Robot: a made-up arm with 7 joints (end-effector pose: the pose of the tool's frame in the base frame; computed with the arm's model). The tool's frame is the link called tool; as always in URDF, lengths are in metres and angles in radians. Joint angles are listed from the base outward.
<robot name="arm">
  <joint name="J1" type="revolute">
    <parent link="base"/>
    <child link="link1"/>
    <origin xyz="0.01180 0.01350 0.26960" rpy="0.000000 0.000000 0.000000"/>
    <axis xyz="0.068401 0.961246 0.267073"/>
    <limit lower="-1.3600" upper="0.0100"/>
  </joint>
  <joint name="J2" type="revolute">
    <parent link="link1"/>
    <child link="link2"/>
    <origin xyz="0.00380 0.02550 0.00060" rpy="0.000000 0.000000 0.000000"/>
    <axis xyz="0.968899 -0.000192 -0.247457"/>
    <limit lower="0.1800" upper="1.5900"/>
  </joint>
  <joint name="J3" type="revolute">
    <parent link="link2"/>
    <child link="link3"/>
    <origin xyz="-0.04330 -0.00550 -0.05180" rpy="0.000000 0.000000 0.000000"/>
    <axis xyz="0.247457 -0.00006 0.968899"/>
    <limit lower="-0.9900" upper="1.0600"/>
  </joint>
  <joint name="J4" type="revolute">
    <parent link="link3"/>
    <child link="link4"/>
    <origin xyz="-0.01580 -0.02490 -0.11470" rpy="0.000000 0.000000 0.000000"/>
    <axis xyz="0.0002 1 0.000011"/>
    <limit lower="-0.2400" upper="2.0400"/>
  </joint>
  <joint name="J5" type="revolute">
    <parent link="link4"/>
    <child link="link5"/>
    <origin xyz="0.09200 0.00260 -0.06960" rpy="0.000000 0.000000 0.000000"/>
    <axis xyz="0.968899 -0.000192 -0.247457"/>
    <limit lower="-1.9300" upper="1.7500"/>
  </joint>
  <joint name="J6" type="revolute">
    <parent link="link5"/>
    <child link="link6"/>
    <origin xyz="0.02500 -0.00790 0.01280" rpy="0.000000 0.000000 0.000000"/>
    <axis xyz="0.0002 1 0.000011"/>
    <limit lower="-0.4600" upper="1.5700"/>
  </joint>
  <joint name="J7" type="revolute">
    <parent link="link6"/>
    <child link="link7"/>
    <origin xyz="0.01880 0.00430 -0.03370" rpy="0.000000 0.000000 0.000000"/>
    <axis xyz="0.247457 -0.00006 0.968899"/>
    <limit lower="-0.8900" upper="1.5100"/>
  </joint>
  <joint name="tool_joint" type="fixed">
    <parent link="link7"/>
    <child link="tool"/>
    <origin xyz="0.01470 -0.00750 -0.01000" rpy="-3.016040 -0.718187 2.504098"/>
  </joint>
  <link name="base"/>
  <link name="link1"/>
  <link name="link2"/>
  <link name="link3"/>
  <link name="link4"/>
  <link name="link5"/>
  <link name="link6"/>
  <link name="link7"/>
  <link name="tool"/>
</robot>
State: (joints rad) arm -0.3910 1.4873 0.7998 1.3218 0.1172 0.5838 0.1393
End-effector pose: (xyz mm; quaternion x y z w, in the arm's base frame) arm 33.2 369.9 193.6 0.4953 -0.6306 0.0497 0.5954
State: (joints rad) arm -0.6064 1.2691 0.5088 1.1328 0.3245 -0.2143 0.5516
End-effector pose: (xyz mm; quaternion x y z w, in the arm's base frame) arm 128.5 366.7 177.4 0.4977 -0.7069 -0.3793 0.3296
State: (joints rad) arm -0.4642 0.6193 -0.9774 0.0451 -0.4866 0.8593 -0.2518
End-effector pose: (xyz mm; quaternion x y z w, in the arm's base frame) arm 82.4 53.1 -11.7 -0.5809 -0.3655 -0.2239 0.6920
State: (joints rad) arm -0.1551 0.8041 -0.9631 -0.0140 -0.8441 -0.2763 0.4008
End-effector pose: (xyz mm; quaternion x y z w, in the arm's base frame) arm 49.1 66.7 -13.6 -0.4130 -0.7880 -0.0231 0.4560
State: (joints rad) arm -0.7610 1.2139 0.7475 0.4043 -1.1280 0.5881 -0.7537
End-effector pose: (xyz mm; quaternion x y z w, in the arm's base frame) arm 185.3 270.2 274.3 0.4452 0.8888 0.0920 0.0588
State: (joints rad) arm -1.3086 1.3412 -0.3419 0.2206 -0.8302 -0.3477 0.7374
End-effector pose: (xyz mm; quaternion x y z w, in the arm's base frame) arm 271.5 194.1 341.2 -0.0754 0.9420 0.1871 0.2681
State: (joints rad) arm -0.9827 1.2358 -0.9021 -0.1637 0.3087 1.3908 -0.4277
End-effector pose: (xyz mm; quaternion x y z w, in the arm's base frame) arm 203.5 182.8 152.3 0.0534 -0.4701 -0.5320 0.7022
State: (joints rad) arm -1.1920 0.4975 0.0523 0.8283 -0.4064 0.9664 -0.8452
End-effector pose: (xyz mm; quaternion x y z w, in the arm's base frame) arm 283.9 74.5 117.9 -0.6280 -0.6358 0.1112 0.4348
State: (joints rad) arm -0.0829 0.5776 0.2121 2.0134 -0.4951 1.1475 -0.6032
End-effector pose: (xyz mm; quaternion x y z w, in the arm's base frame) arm -128.5 114.4 40.2 0.1234 -0.0724 0.7640 0.6292
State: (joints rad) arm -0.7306 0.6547 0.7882 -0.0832 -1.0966 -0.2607 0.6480
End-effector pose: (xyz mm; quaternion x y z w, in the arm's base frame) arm 213.4 222.2 248.0 -0.0886 0.8737 -0.3021 0.3708
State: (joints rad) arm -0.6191 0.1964 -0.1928 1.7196 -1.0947 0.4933 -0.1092
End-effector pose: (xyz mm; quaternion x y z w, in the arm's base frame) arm 40.1 50.2 -60.2 -0.1119 -0.4799 0.4933 0.7168
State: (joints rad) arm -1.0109 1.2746 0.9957 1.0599 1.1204 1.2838 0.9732
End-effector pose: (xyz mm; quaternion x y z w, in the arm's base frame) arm 121.4 310.9 221.7 0.8039 -0.1675 0.0589 0.5676
